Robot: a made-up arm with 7 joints. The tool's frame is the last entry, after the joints.
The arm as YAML. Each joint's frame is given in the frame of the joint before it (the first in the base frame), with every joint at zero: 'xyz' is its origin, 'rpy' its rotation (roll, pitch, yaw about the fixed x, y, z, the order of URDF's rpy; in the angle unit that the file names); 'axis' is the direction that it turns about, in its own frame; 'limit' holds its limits. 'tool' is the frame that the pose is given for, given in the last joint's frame.
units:
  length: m
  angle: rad
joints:
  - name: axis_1
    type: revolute
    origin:
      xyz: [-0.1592, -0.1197, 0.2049]
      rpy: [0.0, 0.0, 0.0]
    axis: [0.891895, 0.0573, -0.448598]
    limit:
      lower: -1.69
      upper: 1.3
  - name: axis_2
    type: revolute
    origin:
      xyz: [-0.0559, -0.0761, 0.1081]
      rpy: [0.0, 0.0, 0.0]
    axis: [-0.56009, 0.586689, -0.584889]
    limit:
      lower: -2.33
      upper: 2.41
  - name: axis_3
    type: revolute
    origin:
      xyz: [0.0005, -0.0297, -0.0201]
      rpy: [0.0, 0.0, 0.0]
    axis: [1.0, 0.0, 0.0]
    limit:
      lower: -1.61
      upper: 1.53
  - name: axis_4
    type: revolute
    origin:
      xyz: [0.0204, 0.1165, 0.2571]
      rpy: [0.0, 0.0, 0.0]
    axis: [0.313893, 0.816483, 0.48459]
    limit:
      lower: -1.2
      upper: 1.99
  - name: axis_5
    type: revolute
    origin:
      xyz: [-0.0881, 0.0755, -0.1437]
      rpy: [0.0, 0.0, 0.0]
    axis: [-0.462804, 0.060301, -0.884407]
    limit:
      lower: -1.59
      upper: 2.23
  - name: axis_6
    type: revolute
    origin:
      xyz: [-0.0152, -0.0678, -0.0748]
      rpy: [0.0, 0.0, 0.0]
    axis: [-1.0, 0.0, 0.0]
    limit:
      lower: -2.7
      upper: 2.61
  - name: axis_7
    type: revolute
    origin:
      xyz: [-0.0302, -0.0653, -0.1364]
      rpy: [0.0, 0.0, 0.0]
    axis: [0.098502, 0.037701, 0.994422]
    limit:
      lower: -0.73
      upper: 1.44
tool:
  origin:
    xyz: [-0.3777, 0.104, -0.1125]
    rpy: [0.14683, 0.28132, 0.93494]
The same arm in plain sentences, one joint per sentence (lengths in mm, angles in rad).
The arm has seven revolute joints in a row. What follows holds with every joint at zero, and every direction is one of the base frame's.
Joint 1 is mounted 159.2 mm along -x and 119.7 mm along -y and 204.9 mm along +z from the base frame's origin and rotates about the direction (0.891895, 0.0573, -0.448598), from -1.6900 to 1.3000 rad.
Joint 2 is mounted 55.9 mm along -x and 76.1 mm along -y and 108.1 mm along +z from joint 1 and rotates about the direction (-0.56009, 0.586689, -0.584889), from -2.3300 to 2.4100 rad.
Joint 3 is mounted 0.5 mm along +x and 29.7 mm along -y and 20.1 mm along -z from joint 2 and rotates about +x, from -1.6100 to 1.5300 rad.
Joint 4 is mounted 20.4 mm along +x and 116.5 mm along +y and 257.1 mm along +z from joint 3 and rotates about the direction (0.313893, 0.816483, 0.48459), from -1.2000 to 1.9900 rad.
Joint 5 is mounted 88.1 mm along -x and 75.5 mm along +y and 143.7 mm along -z from joint 4 and rotates about the direction (-0.462804, 0.060301, -0.884407), from -1.5900 to 2.2300 rad.
Joint 6 is mounted 15.2 mm along -x and 67.8 mm along -y and 74.8 mm along -z from joint 5 and rotates about -x, from -2.7000 to 2.6100 rad.
Joint 7 is mounted 30.2 mm along -x and 65.3 mm along -y and 136.4 mm along -z from joint 6 and rotates about the direction (0.098502, 0.037701, 0.994422), from -0.7300 to 1.4400 rad.
The tool frame, which is the frame that the pose is given for, is mounted 377.7 mm along -x and 104.0 mm along +y and 112.5 mm along -z from joint 7; its axes are the base frame's turned by roll 0.1468, pitch 0.2813 and yaw 0.9349 rad (as in URDF: about the fixed x, then y, then z).

